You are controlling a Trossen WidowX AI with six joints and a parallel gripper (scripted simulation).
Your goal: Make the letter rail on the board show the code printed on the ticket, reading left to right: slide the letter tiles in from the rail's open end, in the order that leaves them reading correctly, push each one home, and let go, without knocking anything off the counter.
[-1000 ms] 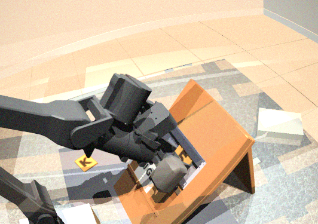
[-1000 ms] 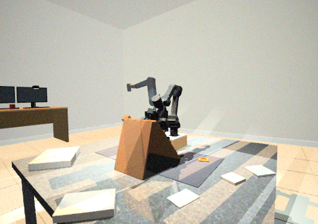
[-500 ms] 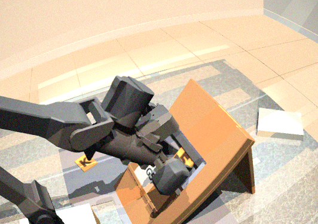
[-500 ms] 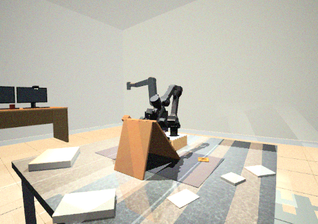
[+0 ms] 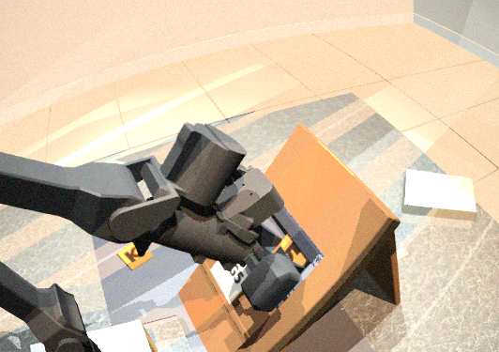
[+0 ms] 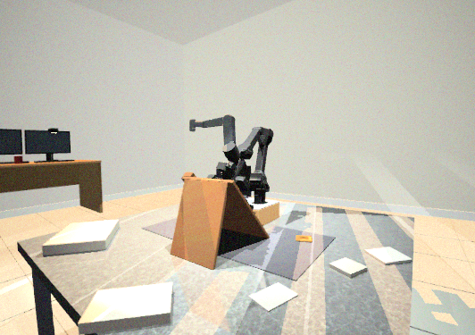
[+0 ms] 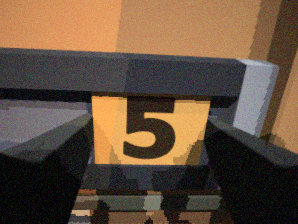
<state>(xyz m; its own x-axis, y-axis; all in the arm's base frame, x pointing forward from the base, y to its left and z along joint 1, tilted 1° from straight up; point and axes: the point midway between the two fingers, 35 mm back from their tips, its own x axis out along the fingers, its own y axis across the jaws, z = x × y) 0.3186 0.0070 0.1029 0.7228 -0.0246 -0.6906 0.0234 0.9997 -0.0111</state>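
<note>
My gripper tip is now right at the 5 tile. From my gripper tip the other things lie so: white ticket 60 mm behind, 70 mm to the left, 70 mm below; then dark mat 140 mm behind, 30 mm to the right, 170 mm below; then white block 430 mm ahead, 90 mm to the left, 160 mm below.
</note>
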